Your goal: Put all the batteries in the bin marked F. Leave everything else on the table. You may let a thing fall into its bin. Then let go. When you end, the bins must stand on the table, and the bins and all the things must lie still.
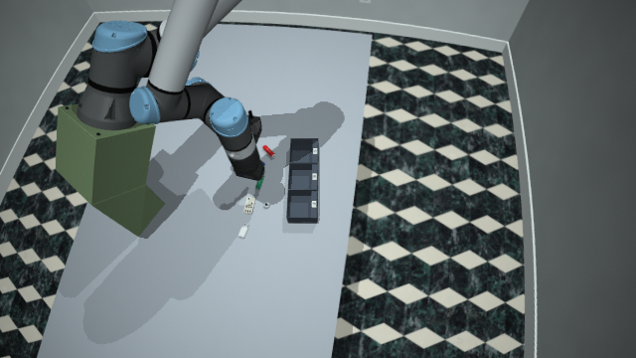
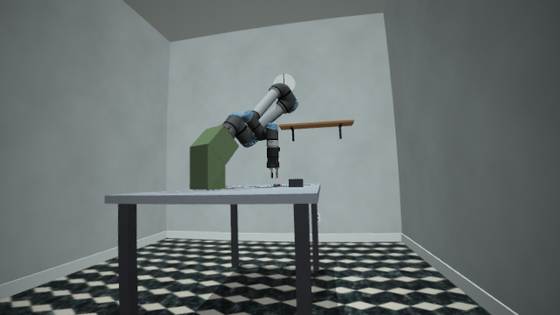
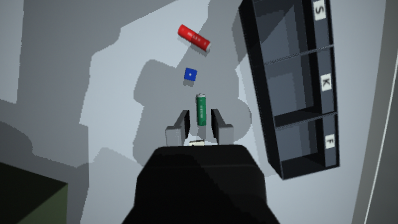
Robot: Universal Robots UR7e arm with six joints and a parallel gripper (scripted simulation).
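Right now my hand is 70 mm above the green battery. From my hand the other things lie so: white domino (80 mm to the right, 70 mm below); then blue die (20 mm behind, 50 mm to the left, 70 mm below); then ring-shaped part (50 mm ahead, 60 mm to the right, 70 mm below).
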